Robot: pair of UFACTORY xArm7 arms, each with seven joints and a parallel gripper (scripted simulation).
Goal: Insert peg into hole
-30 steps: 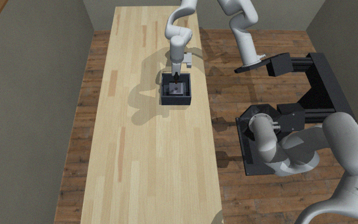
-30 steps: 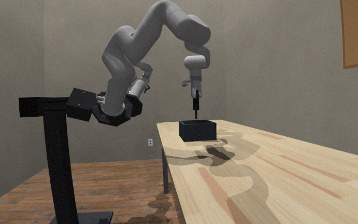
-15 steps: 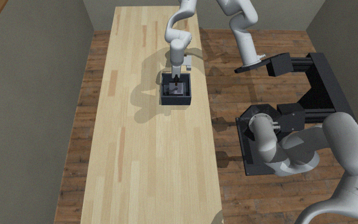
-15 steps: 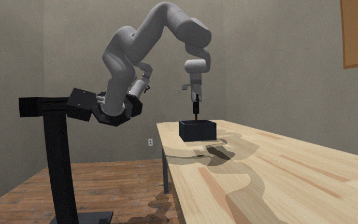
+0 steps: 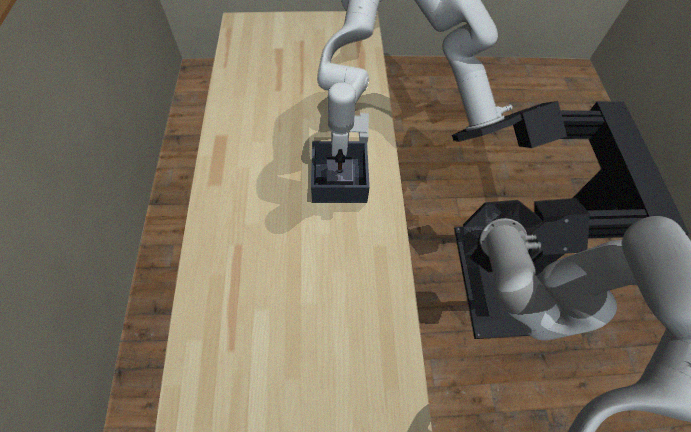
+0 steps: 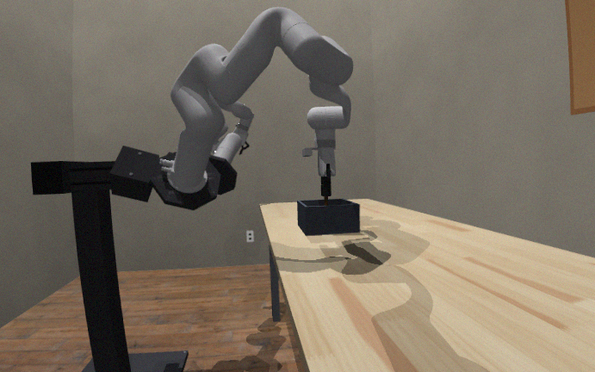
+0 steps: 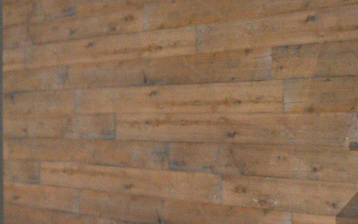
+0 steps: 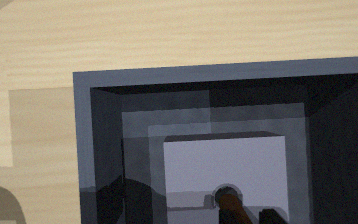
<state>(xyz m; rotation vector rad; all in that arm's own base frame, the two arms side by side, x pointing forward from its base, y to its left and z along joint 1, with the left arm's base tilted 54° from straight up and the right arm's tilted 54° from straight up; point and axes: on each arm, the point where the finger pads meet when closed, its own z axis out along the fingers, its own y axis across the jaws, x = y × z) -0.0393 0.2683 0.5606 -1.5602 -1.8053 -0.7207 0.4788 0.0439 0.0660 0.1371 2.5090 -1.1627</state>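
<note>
My right hand is 100 mm above the grey plate. Round my right hand: dark box: 120 mm below; brown peg: 30 mm below.
</note>
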